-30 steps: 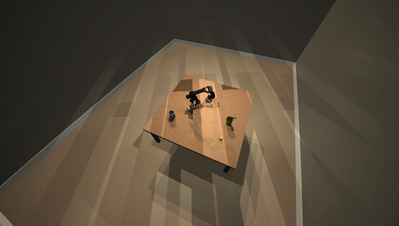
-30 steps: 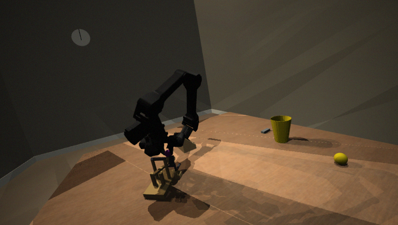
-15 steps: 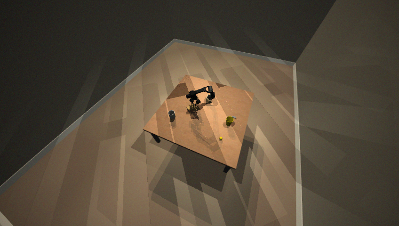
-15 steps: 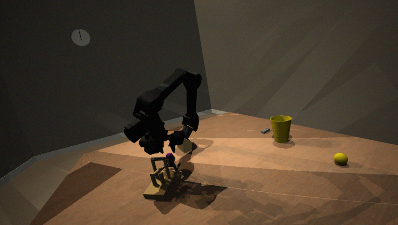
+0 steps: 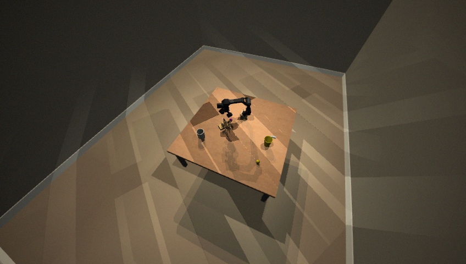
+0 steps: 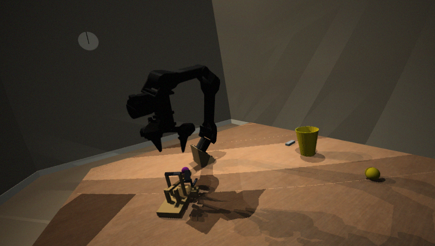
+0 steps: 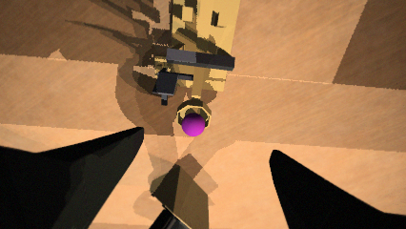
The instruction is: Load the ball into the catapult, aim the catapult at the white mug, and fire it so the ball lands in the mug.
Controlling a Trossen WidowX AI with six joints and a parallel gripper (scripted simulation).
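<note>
The purple ball is 100 mm below my gripper tip, 40 mm to the left of it and 30 mm behind it. From my gripper tip the other things lie so: yellow cup 560 mm to the left, 140 mm below, 140 mm ahead; then wooden catapult 110 mm below, 30 mm ahead, 10 mm to the left; then white mug 310 mm ahead, 230 mm to the right, 140 mm below.
</note>
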